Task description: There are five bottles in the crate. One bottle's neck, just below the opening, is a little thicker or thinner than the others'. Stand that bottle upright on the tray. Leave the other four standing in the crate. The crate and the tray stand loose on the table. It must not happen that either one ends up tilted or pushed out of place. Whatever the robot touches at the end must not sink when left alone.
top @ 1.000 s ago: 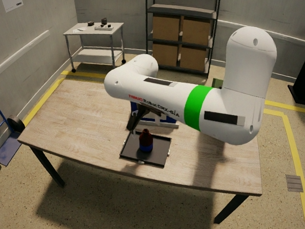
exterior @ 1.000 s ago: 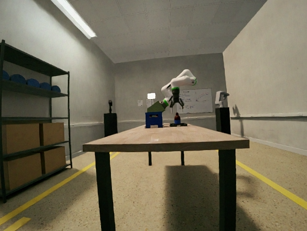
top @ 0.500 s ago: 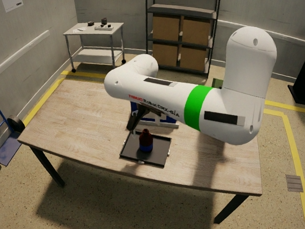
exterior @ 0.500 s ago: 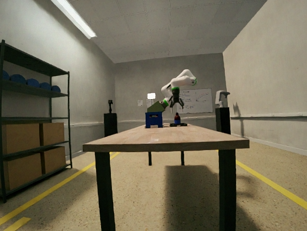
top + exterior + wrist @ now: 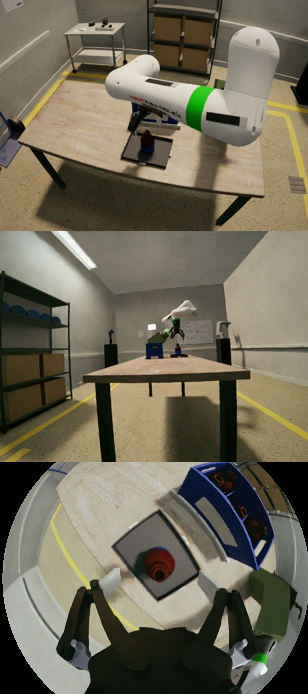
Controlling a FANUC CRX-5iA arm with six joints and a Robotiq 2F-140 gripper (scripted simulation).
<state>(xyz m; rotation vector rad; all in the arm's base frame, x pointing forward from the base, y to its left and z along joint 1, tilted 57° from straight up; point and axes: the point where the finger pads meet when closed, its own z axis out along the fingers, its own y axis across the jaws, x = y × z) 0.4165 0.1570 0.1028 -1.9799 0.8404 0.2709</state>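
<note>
Now: hand 90 mm above the bottle. The rest, counted from my hand: dark tray (160 mm below); blue crate (280 mm to the right, 90 mm below).
</note>
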